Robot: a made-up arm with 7 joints.
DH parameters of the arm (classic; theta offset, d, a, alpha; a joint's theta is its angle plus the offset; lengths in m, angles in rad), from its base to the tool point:
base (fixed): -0.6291 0 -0.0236 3.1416
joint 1: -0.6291 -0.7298 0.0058 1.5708
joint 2: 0 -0.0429 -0.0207 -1.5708
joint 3: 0 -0.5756 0.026 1.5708
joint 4: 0 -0.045 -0.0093 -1.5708
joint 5: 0 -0.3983 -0.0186 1.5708
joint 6: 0 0.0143 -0.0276 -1.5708
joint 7: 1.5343 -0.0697 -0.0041 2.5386
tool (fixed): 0.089 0.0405 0 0
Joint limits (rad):
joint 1: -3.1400..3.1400
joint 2: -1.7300..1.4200
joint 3: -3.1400..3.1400
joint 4: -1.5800..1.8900
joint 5: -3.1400..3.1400
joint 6: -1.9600..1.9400
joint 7: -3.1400..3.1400
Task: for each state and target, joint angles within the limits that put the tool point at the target. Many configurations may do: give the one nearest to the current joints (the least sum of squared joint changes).
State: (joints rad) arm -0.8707 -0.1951 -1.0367 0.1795 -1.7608 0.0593 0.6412
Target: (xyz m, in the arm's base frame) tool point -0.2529 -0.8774 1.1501
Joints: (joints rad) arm -0.9753 -0.9404 -0.8699 -0.6853 -1.7479 0.1884 0.5962
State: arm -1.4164 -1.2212 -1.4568 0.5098 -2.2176 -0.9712 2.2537
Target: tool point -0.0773 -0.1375 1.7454
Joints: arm -1.4761 -0.3116 -1.2508 0.1332 -2.0823 -0.7106 2.2369
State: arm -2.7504 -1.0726 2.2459 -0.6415 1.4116 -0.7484 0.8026
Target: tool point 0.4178 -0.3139 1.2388
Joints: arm -2.9518 -1.2090 2.2871 -1.3296 1.2708 -0.9258 0.8503
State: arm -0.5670 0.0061 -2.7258 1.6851 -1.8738 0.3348 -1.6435
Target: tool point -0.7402 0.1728 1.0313
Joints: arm -0.1745 -0.5143 -2.6354 1.5957 -1.8759 0.3081 -1.6560
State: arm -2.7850 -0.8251 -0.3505 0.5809 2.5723 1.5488 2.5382
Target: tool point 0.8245 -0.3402 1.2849
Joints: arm -2.6480 -1.0833 -0.2958 0.1694 2.5789 0.9809 2.6752
